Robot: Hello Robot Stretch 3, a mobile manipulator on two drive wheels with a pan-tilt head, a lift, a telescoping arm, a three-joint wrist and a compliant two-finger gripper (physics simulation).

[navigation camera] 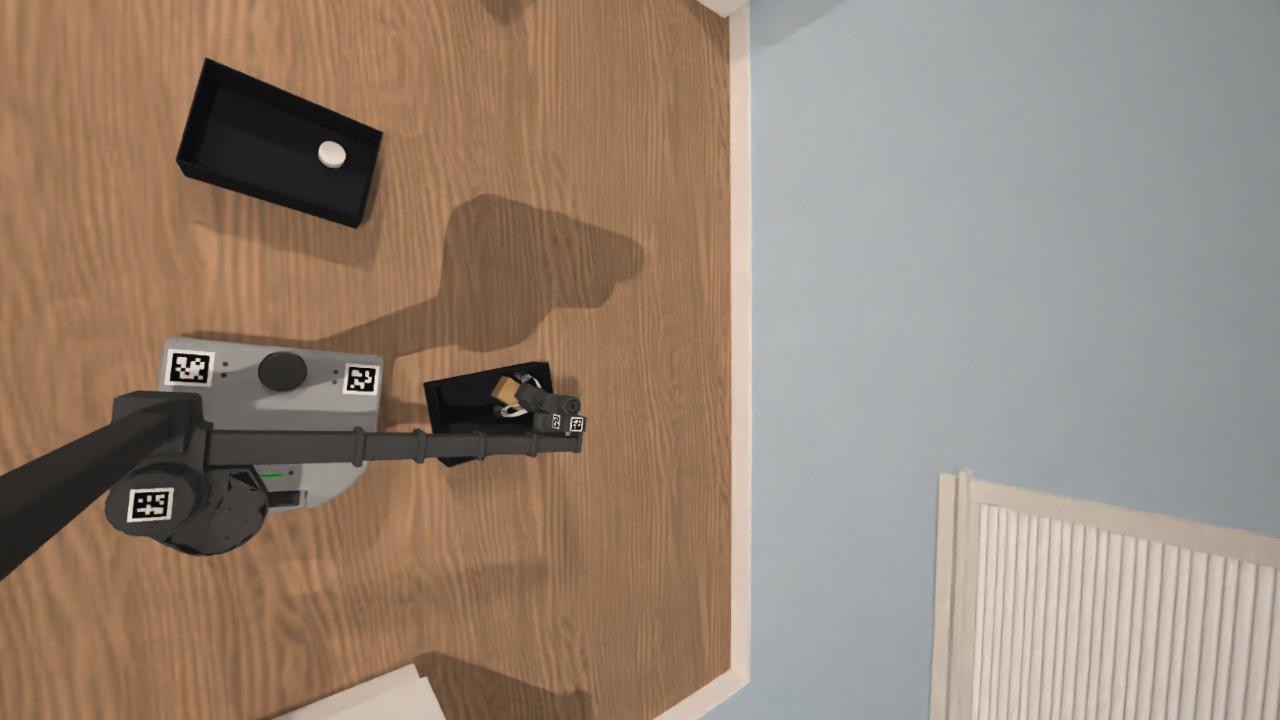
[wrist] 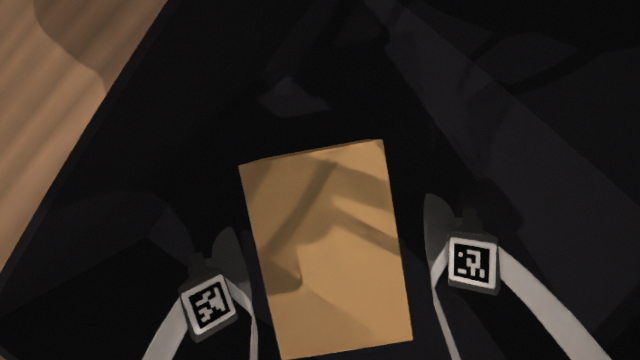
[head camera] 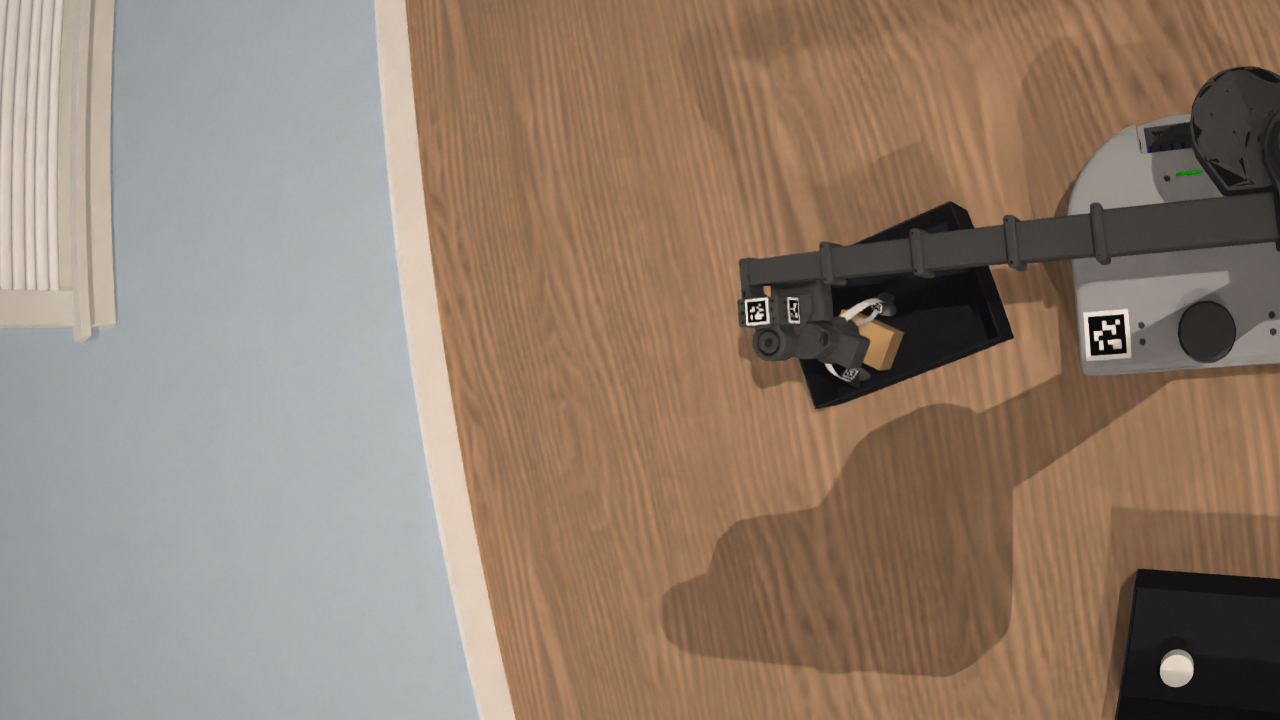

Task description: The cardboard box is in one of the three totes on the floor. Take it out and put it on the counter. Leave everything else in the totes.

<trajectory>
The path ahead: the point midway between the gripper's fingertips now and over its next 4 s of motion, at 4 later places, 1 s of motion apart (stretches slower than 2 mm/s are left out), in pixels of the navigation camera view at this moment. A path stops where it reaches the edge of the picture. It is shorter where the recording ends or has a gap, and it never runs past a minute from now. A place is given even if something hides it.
My gripper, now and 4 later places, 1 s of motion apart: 508, 393; 505, 394; 512, 394; 530, 398; 540, 400
</trajectory>
